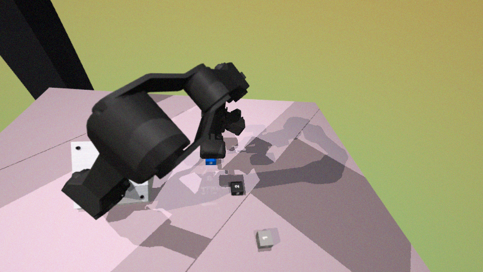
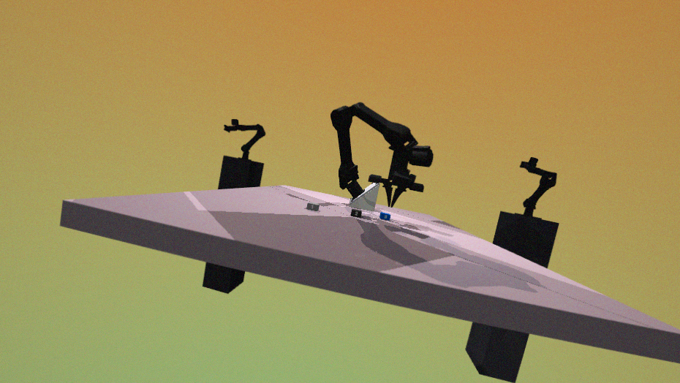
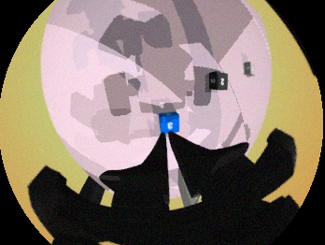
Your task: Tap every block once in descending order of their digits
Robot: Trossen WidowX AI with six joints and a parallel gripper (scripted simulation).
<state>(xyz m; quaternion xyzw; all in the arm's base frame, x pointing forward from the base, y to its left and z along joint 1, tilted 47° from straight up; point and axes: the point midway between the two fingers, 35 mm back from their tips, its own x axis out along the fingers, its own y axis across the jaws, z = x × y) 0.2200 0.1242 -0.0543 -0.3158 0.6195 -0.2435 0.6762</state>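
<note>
Right now my gripper tip is 10 mm to the left of the blue block and 30 mm above it. The rest, counted from my gripper tip: grey block (140 mm ahead, 240 mm to the right, 30 mm below); black block (80 mm ahead, 110 mm to the right, 30 mm below).
</note>
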